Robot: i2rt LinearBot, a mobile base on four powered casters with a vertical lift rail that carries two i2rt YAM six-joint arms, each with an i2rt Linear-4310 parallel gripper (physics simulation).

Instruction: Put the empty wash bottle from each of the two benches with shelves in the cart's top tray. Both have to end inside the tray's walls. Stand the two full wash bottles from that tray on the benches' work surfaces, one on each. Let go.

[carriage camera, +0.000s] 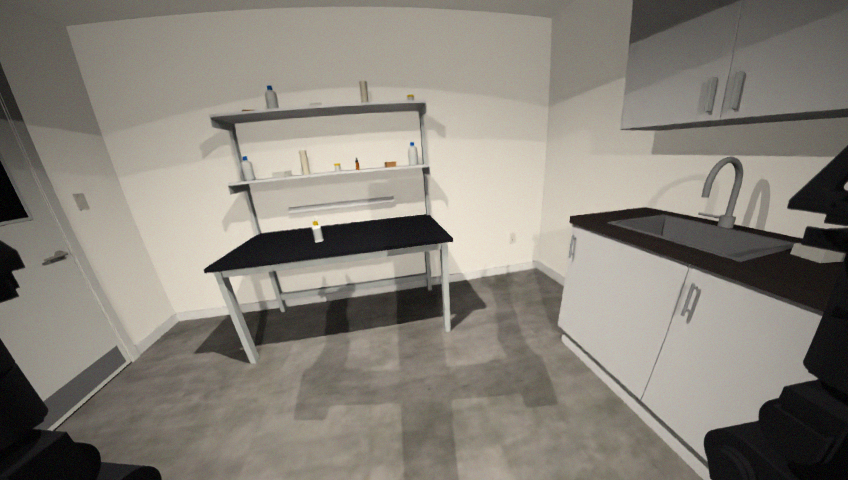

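Places are measured from the left arm's base along level axes (x right, y ahead, z up), in metres.
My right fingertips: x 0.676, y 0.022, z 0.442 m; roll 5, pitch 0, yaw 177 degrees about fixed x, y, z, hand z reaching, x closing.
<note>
Ahead of a thing's pixels: the offset from my right fingertips to its middle. Level surfaces: height alone.
A small white bottle with a yellow top @(dx -1.071, dy +1.519, dz -0.450 m) (pixel 317 232) stands upright on the black work surface of a bench with shelves @(dz -0.537 m) (pixel 380 239). Whether it is empty or full cannot be told at this distance. The cart, its top tray, and the other bench do not show in this view. My left gripper (pixel 10 272) is at the left edge, partly cut off, with its fingers apart. My right gripper (pixel 804 220) is at the right edge, open, with its fingers apart. Both are far from the bench and no thing shows between their fingers.
Blue-capped bottles (pixel 271 97) (pixel 247 168) @(dx -0.374, dy +1.948, dz +0.009 m) (pixel 412 154), beige cylinders and small jars stand on the bench's two shelves. A counter @(dz -0.389 m) (pixel 684 246) with a sink and tap is at the right, under wall cabinets (pixel 678 77). A door (pixel 65 309) is at the left.
</note>
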